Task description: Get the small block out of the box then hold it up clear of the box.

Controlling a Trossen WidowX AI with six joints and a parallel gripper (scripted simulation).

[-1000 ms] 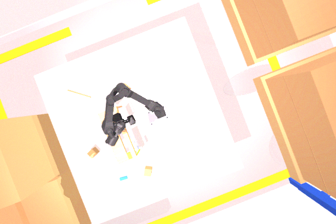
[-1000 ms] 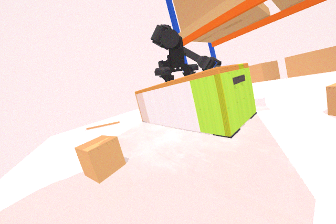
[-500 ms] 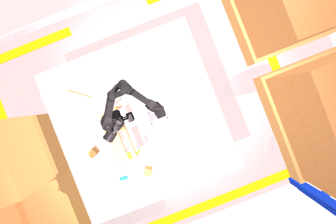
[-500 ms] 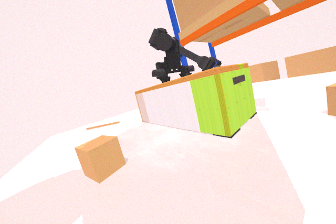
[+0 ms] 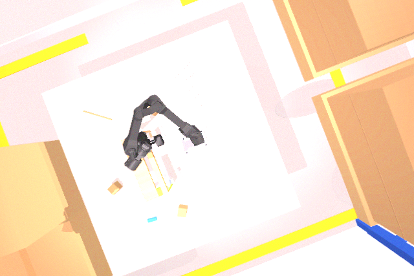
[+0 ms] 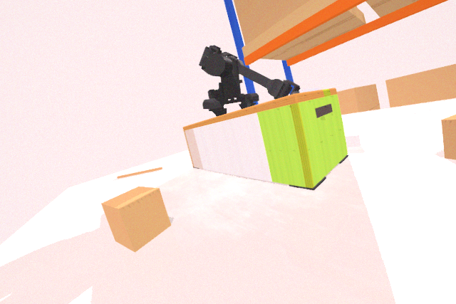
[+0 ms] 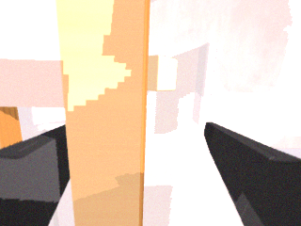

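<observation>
Right now the pale yellow block is 50 mm below my gripper tip and 30 mm to the right of it. From my gripper tip the other things lie so: thin orange stick: 280 mm to the right, 280 mm ahead, 90 mm below; long box: 130 mm to the left, 40 mm ahead, 30 mm below.
</observation>
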